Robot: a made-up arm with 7 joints. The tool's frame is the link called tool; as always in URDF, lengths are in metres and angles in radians.
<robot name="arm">
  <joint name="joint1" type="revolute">
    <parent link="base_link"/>
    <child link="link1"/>
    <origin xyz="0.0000 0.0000 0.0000" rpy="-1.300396 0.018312 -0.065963"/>
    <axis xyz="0 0 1"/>
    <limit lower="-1.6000" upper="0.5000" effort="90" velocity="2.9"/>
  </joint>
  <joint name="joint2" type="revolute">
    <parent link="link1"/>
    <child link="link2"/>
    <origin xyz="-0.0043 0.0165 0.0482" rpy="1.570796 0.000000 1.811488"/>
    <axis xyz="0 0 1"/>
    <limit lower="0.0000" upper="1.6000" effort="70" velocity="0.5"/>
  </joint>
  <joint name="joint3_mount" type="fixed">
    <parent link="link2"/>
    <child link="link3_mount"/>
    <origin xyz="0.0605 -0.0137 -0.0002" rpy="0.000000 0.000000 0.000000"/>
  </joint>
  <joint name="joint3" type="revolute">
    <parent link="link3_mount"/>
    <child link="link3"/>
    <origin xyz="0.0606 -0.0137 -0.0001" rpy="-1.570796 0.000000 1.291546"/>
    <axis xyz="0 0 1"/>
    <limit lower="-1.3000" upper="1.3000" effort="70" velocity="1.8"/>
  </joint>
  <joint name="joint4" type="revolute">
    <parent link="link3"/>
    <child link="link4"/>
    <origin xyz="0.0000 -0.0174 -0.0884" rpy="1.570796 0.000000 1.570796"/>
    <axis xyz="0 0 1"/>
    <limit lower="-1.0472" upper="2.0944" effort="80" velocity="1.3"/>
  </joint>
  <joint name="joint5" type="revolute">
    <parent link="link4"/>
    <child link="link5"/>
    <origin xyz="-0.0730 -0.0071 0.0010" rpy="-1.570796 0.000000 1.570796"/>
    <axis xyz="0 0 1"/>
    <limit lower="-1.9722" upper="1.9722" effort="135" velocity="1.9"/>
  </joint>
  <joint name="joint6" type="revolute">
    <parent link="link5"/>
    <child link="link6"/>
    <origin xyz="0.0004 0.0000 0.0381" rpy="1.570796 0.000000 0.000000"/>
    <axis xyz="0 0 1"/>
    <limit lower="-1.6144" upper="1.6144" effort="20" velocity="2"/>
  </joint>
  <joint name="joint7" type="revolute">
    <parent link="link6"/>
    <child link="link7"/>
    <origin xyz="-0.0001 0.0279 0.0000" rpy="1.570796 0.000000 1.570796"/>
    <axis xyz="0 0 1"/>
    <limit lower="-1.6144" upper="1.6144" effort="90" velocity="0.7"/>
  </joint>
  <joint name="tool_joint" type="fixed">
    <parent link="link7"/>
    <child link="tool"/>
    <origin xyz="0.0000 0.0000 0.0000" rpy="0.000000 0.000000 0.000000"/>
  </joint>
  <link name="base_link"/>
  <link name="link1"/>
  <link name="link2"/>
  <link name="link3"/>
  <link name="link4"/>
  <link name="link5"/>
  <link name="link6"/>
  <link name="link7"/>
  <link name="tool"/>
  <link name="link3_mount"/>
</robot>
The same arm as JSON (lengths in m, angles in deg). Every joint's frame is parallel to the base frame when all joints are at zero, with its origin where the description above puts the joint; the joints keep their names.
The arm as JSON. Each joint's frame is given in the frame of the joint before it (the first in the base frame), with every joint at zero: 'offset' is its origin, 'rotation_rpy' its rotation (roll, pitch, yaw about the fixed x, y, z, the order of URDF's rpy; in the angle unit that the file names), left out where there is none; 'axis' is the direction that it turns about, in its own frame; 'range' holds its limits. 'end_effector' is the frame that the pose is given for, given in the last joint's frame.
{"length_unit": "m", "angle_unit": "deg", "chain": [{"id": "joint1", "offset": [0.0, 0.0, 0.0], "axis": [0.068403, 0.961235, 0.26711], "range": [-91.67, 28.65]}, {"id": "joint2", "offset": [-0.001, 0.051, -0.0029], "axis": [0.968889, -0.0002, -0.247497], "range": [0.0, 91.67]}, {"id": "joint3", "offset": [-0.031, 0.007, -0.12], "axis": [0.247497, -0.0001, 0.968889], "range": [-74.48, 74.48]}, {"id": "joint4", "offset": [-0.005, 0.0, -0.09], "axis": [0.0002, 1.0, 0.0], "range": [-60.0, 120.0]}, {"id": "joint5", "offset": [0.069, 0.001, -0.0249], "axis": [0.968889, -0.0002, -0.247497], "range": [-113.0, 113.0]}, {"id": "joint6", "offset": [0.037, 0.0, -0.009], "axis": [0.0002, 1.0, 0.0], "range": [-92.5, 92.5]}, {"id": "joint7", "offset": [0.027, 0.0, -0.007], "axis": [0.247497, -0.0001, 0.968889], "range": [-92.5, 92.5]}], "end_effector": {"offset": [0.0, 0.0, 0.0], "rotation_rpy": [0.0, 14.33, -0.01]}}
